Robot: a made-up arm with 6 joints. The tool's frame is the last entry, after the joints. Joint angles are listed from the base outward.
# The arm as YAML. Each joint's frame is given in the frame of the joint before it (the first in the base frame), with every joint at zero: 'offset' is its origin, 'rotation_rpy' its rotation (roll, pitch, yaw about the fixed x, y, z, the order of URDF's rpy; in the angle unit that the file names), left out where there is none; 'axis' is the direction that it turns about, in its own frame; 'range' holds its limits. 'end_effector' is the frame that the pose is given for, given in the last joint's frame.
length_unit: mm
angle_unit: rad
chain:
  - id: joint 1
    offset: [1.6, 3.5, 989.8]
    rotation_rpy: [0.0, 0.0, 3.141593]
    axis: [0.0, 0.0, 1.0]
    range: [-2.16, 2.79]
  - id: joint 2
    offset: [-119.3, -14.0, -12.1]
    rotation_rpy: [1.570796, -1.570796, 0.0]
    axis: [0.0, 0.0, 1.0]
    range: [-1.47, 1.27]
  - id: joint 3
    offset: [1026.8, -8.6, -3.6]
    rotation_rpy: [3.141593, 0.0, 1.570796]
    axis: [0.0, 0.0, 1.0]
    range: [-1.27, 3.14]
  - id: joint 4
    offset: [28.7, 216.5, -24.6]
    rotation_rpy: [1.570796, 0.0, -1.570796]
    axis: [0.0, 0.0, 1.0]
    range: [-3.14, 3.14]
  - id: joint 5
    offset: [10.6, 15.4, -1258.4]
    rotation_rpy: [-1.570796, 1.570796, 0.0]
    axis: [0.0, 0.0, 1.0]
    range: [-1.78, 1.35]
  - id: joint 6
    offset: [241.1, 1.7, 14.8]
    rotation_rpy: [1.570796, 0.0, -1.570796]
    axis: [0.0, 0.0, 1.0]
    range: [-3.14, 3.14]
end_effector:
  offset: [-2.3, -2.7, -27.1]
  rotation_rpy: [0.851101, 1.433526, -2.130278]
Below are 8 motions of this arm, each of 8 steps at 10 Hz.
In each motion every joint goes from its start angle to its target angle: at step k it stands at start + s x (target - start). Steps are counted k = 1, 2, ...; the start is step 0. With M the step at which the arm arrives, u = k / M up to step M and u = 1 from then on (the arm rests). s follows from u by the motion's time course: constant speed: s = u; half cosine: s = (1 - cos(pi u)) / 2; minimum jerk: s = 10 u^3 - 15 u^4 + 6 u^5.
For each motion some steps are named. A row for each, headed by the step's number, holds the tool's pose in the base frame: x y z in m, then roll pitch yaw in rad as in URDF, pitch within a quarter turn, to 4 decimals.
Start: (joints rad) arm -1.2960 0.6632 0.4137 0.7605 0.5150 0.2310
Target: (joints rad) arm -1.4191 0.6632 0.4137 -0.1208 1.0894 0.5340
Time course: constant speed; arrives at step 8
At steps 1, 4, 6, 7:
1: 0.6848 -2.1863 1.7537 -1.1005 -0.1738 -0.8298
4: 0.5478 -2.2001 1.8162 -0.9725 -0.4822 -0.9428
6: 0.4380 -2.2012 1.8494 -0.8559 -0.6802 -1.1067
7: 0.3790 -2.1983 1.8617 -0.7751 -0.7696 -1.2252

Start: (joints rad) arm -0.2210 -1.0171 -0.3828 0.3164 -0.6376 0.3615
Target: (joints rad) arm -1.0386 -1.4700 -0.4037 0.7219 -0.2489 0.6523
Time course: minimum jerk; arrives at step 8
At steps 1, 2, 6, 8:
1: 0.3843 -0.1323 2.4581 -0.7877 -0.0253 -0.2856
2: 0.3163 -0.1440 2.4770 -0.8439 -0.0935 -0.3684
6: -0.1656 0.1714 2.5250 -1.3652 -0.7009 -1.0543
8: -0.1859 0.2539 2.5132 -1.4414 -0.7771 -1.1329

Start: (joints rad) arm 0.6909 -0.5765 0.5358 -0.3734 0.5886 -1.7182
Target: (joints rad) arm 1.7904 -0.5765 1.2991 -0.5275 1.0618 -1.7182
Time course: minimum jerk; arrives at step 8
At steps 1, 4, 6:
1: -0.0445 -0.0995 3.3388 -2.3103 -1.1958 -1.3791
4: -0.1546 -0.6898 3.3242 -1.7080 -0.7024 -1.3063
6: 0.2232 -1.1277 3.1357 -1.4982 -0.2631 -0.9014

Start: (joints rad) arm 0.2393 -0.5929 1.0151 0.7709 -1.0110 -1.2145
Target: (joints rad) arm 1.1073 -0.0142 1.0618 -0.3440 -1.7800 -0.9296
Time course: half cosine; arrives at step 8
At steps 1, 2, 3, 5, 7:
1: -0.4650 -0.2802 3.2630 1.0772 -0.6772 -0.4987
2: -0.2861 -0.2499 3.2782 0.9973 -0.5495 -0.2524
3: -0.0511 -0.1429 3.2787 0.9152 -0.3434 0.0855
5: 0.2621 0.3001 3.1932 0.8571 0.1652 0.8384
7: 0.2539 0.6532 3.0849 0.9408 0.4925 1.4289

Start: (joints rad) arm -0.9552 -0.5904 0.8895 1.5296 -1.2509 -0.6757
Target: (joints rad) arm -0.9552 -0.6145 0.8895 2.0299 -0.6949 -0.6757
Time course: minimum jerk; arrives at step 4
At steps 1, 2, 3, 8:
1: -0.5189 0.3538 3.2317 0.3926 -0.5008 -2.4364
2: -0.5222 0.4268 3.2798 0.3730 -0.7356 -2.6043
3: -0.5029 0.4954 3.3181 0.3403 -0.9660 -2.7618
8: -0.4945 0.5114 3.3263 0.3275 -1.0253 -2.7991

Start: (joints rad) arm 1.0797 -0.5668 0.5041 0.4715 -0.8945 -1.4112
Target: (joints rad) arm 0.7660 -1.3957 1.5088 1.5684 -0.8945 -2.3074
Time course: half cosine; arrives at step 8
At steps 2, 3, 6, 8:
2: -0.0309 -0.2845 3.1988 1.2607 -0.6104 0.4247
3: -0.3358 -0.7640 3.1189 1.6857 -0.8179 -0.0036
6: -1.4075 -1.7524 1.7877 -2.9840 -0.3227 -1.4186
8: -1.5777 -1.7703 1.2475 -2.7447 -0.0262 -1.5277

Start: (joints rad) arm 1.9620 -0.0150 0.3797 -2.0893 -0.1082 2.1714
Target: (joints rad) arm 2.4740 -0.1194 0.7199 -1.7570 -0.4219 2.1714
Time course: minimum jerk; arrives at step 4
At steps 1, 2, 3, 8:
1: -0.6830 1.2251 2.8592 -0.4165 -0.5482 2.3066
2: -0.8059 0.8682 3.0728 -0.7182 -0.6923 2.7184
3: -0.7940 0.4987 3.2401 -1.0769 -0.7607 -3.1162
8: -0.7692 0.4068 3.2757 -1.1741 -0.7653 -2.9993

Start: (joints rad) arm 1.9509 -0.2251 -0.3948 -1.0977 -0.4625 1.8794
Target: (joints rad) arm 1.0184 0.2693 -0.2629 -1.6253 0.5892 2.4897
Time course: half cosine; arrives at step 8
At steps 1, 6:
1: -0.6061 1.3057 1.8364 -0.7861 0.3626 2.4646
6: 0.7722 1.5841 1.4475 -1.1654 0.4849 0.8105

